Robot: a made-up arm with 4 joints.
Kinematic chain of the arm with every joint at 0, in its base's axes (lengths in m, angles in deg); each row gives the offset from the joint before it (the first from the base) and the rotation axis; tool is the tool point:
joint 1: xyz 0 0 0.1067 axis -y
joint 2: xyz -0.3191 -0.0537 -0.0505 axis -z
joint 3: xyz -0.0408 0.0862 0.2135 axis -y
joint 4: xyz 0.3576 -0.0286 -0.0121 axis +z
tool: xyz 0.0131 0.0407 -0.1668
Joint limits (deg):
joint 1: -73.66..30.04
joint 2: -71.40..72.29
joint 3: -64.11..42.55
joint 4: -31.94..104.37
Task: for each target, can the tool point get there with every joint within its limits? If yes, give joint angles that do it. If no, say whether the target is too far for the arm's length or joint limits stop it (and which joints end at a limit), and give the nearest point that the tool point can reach.
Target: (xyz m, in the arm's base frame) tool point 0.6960 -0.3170 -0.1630
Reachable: no: joint limits stop it (at a limit: joint 1, joint 3, joint 4) | nearest point 0.2939 -0.1753 0.1531 | short by 0.531 m
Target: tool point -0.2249 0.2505 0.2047
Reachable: yes | joints 19.02 -52.25 29.72 81.23
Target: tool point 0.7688 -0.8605 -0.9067
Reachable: no: too far | nearest point -0.0568 -0.2165 -0.1499 | short by 1.292 m
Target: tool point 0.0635 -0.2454 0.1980
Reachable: yes | joints -24.45 43.13 17.75 -18.75
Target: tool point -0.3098 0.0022 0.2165
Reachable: yes | joints -65.32 38.61 -53.03 8.76
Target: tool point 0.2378 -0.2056 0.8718
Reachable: no: joint limits stop it (at a limit: joint 3, joint 4) | nearest point 0.0882 -0.1837 0.3905 | short by 0.504 m
